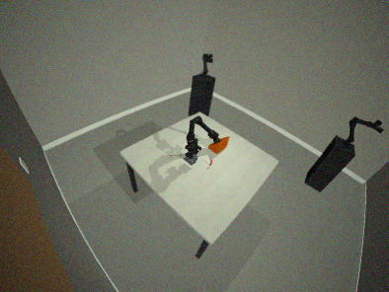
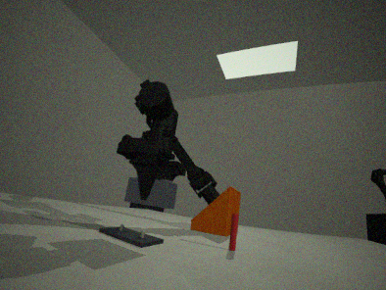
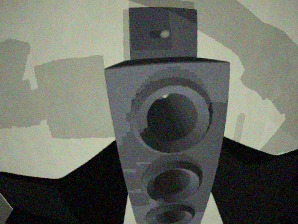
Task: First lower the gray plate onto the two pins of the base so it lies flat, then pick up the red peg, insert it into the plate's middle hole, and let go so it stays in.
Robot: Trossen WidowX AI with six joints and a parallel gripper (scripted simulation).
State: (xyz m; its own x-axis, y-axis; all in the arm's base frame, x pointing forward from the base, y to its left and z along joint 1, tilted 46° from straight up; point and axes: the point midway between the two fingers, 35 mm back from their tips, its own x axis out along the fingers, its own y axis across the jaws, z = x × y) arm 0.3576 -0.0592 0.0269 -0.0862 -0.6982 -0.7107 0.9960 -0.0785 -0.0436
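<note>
Now: the dark base 7 cm below my gripper tip, 4 cm to the right of it and 1 cm behind it. From my gripper tip the other things lie so: red peg 16 cm to the left, 11 cm behind, 4 cm below; then gray plate 3 cm above.
</note>
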